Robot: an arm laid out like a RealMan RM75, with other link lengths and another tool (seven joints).
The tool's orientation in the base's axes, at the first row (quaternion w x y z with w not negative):
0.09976, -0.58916, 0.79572, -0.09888
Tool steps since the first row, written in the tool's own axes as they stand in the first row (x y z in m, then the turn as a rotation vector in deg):
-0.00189, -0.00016, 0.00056, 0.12, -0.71, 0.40
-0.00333, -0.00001, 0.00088, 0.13, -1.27, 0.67
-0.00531, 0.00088, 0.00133, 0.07, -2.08, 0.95
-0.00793, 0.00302, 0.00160, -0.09, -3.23, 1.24
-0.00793, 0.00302, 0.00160, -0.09, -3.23, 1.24
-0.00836, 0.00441, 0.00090, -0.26, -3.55, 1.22
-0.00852, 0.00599, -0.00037, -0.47, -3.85, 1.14
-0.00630, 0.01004, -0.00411, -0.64, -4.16, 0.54
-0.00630, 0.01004, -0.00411, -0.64, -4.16, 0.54
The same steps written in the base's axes. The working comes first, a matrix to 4 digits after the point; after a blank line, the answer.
The tool's axes in the first row as the columns of a matrix, in the base's axes (used below as rounded here):
-0.2859, -0.9179, 0.2753
-0.9573, 0.2862, -0.0398
-0.0422, -0.2749, -0.9605

0.00084, 0.00174, -0.00041, 0.73, -0.33, -0.19
0.00120, 0.00315, -0.00070, 1.31, -0.51, -0.30
0.00108, 0.00528, -0.00130, 2.15, -0.70, -0.34
-0.00006, 0.00839, -0.00203, 3.33, -0.89, -0.30
-0.00006, 0.00839, -0.00203, 3.33, -0.89, -0.30
-0.00141, 0.00923, -0.00172, 3.67, -0.82, -0.18
-0.00316, 0.00989, -0.00093, 3.98, -0.70, -0.02
-0.00855, 0.00907, 0.00145, 4.15, -0.60, 0.65
-0.00855, 0.00907, 0.00145, 4.15, -0.60, 0.65

